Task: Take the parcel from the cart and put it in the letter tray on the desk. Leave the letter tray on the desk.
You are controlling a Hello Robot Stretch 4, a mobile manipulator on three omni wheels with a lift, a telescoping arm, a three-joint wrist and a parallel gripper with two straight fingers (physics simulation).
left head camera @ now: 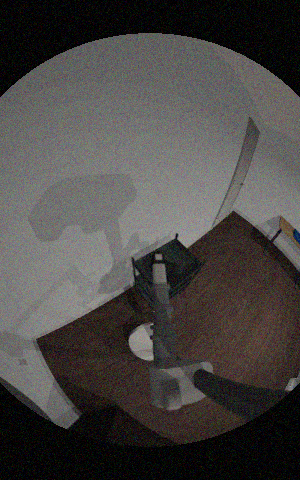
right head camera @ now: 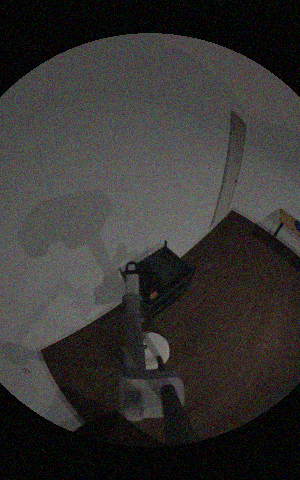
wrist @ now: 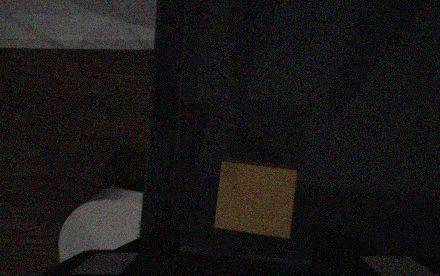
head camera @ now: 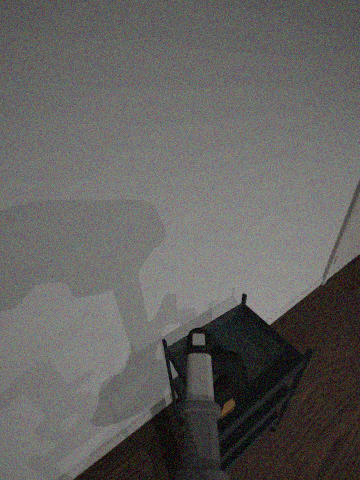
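Seen in the pictures: gripper, fingertip midpoint: [right head camera: 152, 293] [wrist: 243, 244] [head camera: 227, 403]; robot's base at its link origin: [left head camera: 148, 340] [right head camera: 148, 349].
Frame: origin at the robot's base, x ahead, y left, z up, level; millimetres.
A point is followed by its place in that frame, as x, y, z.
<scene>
The parcel [head camera: 228, 407] {407, -94, 684} [right head camera: 154, 295] {408, -99, 677} [wrist: 256, 199] {427, -83, 685} is a small orange-brown box lying on the top board of the dark cart [head camera: 272, 345] {658, -322, 635} [left head camera: 184, 257] {673, -294, 635} [right head camera: 170, 267] {649, -250, 635} [wrist: 350, 140] {515, -123, 635}. Its top looks square in the wrist view, slightly turned. My arm hides it in the left head camera view. My gripper [wrist: 243, 244] {406, -88, 720} is open, its fingers wide apart at the lower edge of the wrist view. The parcel shows ahead of the gap between them, not gripped. The arm hides the gripper in the head camera view. I cannot make out the letter tray.
The cart stands by a pale wall [head camera: 200, 125] {847, -23, 1487} with raised corner posts. A wood-coloured surface [left head camera: 287, 226] {1219, -2837, 692} [right head camera: 287, 218] {1218, -2773, 692}, perhaps the desk, shows at the right edge with something blue [left head camera: 297, 235] {965, -3044, 709} [right head camera: 298, 225] {998, -3005, 702} on it. A white round shape [left head camera: 141, 342] {-10, 77, 187} [right head camera: 159, 347] {25, -112, 187} [wrist: 102, 225] {44, 112, 187} is low beside the cart.
</scene>
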